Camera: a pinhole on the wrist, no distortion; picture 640 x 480 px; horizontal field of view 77.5 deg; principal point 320.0 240.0 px. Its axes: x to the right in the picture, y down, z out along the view. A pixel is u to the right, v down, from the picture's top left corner.
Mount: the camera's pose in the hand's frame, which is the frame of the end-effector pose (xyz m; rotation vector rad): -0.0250 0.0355 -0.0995 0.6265 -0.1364 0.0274
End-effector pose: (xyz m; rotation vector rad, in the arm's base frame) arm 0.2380 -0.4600 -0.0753 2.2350 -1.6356 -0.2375
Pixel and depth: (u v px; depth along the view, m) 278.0 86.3 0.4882
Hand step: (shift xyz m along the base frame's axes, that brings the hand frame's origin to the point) 0.2580 0.1887 -0.3241
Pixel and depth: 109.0 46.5 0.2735
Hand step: 0.1353 0.2384 -0.1233
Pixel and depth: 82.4 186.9 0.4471
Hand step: 0.0686 0.3564 -0.3020
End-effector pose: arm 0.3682 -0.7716 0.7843 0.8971 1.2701 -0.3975
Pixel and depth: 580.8 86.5 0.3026
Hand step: -0.0614 -0.1945 -0.2157
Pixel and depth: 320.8 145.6 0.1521
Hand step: -0.0691 -0.0604 0.0083
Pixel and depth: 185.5 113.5 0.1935
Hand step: -0.1135 -0.1088 0.0567
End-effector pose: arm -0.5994 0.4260 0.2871 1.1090 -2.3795 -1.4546
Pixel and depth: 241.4 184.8 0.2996
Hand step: 0.1220 0.1080 -0.1692
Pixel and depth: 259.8 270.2 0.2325
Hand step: 0.0648 0.1011 -0.0967
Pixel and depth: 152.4 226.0 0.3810
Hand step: 0.1825 0.2230 -0.1963
